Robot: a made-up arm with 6 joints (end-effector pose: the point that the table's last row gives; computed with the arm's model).
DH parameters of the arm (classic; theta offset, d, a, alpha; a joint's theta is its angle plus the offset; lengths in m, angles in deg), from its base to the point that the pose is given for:
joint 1: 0 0.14 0 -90
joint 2: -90 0 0.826 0
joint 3: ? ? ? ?
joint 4: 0 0.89 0 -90
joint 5: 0 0 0 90
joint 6: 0 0.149 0 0
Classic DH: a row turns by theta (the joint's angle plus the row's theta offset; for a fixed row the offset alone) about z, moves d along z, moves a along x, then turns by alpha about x.
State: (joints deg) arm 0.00 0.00 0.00 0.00 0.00 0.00
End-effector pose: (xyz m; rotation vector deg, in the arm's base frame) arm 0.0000 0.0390 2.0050 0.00 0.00 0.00
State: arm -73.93 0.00 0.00 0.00 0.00 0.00
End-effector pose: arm 0.0375 0.0108 2.0050 0.00 0.00 -73.93
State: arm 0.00 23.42 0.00 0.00 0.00 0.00
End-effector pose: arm 0.7413 0.0390 1.8514 0.00 23.42 0.00
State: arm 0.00 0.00 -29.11 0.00 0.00 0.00
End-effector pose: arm -0.5055 0.0390 1.8738 0.00 -29.11 0.00
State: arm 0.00 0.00 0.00 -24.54 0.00 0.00
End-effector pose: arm 0.0000 0.0390 2.0050 0.00 0.00 -24.54
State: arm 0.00 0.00 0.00 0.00 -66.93 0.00
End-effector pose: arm -0.1371 0.0390 1.9144 0.00 -66.93 0.00
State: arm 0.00 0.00 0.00 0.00 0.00 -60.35
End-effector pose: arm 0.0000 0.0390 2.0050 0.00 0.00 -60.35
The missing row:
joint 3: 90 0.039 0 90
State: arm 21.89 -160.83 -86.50 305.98 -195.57 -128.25
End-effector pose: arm 0.3766 0.1585 -0.9496 65.52 -43.38 -36.59
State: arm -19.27 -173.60 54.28 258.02 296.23 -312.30
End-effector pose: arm -0.8304 0.4701 -1.1247 -7.42 -119.11 -110.24
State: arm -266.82 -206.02 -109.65 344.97 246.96 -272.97
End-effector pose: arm -0.1215 0.8434 0.0852 -17.38 -100.26 145.11
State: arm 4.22 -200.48 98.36 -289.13 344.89 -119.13
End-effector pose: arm -0.7174 -0.0506 -0.8633 56.57 -91.15 -17.59
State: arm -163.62 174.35 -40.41 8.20 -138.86 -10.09
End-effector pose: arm -0.6729 -0.2239 -1.1518 -5.46 -10.38 -179.28
